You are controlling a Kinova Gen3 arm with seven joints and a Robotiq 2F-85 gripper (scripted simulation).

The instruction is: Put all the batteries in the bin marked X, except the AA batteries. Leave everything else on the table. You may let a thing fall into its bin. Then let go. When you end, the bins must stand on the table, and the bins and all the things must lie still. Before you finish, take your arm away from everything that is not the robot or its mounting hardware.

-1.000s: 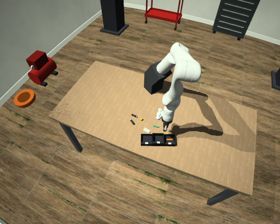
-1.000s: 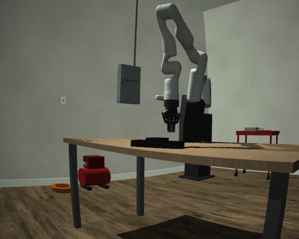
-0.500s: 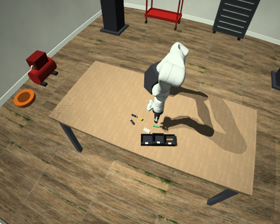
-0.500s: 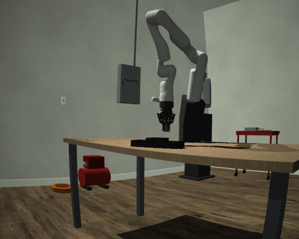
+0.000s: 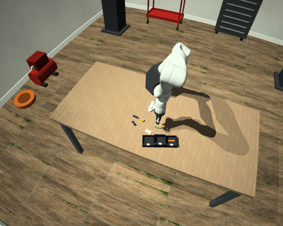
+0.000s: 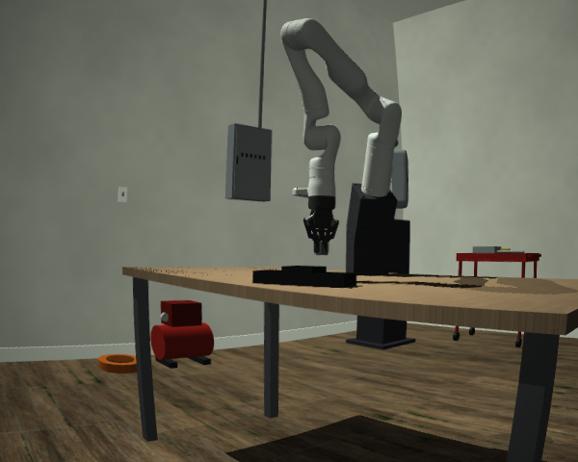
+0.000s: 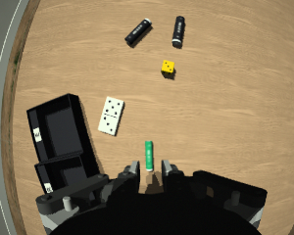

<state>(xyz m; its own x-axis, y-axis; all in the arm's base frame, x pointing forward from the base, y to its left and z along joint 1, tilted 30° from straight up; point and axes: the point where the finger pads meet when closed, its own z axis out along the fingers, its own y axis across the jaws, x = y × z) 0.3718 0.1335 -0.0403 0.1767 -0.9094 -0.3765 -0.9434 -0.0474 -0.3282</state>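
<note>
Right now my hand is 90 mm above the green battery. Round my hand: orange battery: 140 mm to the left, 80 mm below, 70 mm ahead; yellow die: 130 mm to the right, 80 mm below, 10 mm behind; white domino: 90 mm below, 60 mm ahead, 50 mm to the right.
</note>
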